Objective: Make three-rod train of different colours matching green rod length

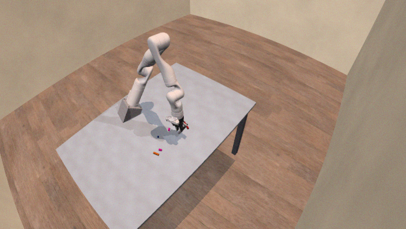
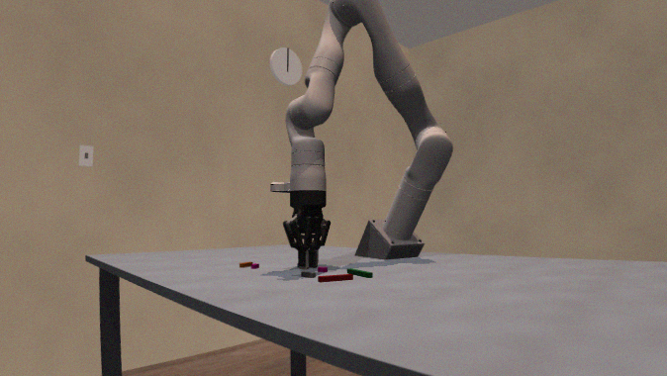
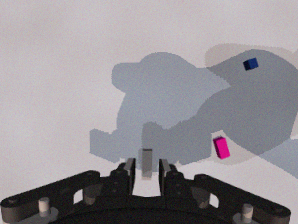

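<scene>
My gripper is now 30 mm above the grey rod. From my hand the other things lie so: red rod: 70 mm to the left, 30 mm below; green rod: 80 mm behind, 70 mm to the left, 30 mm below; blue rod: 100 mm behind, 120 mm to the right, 30 mm below.
</scene>
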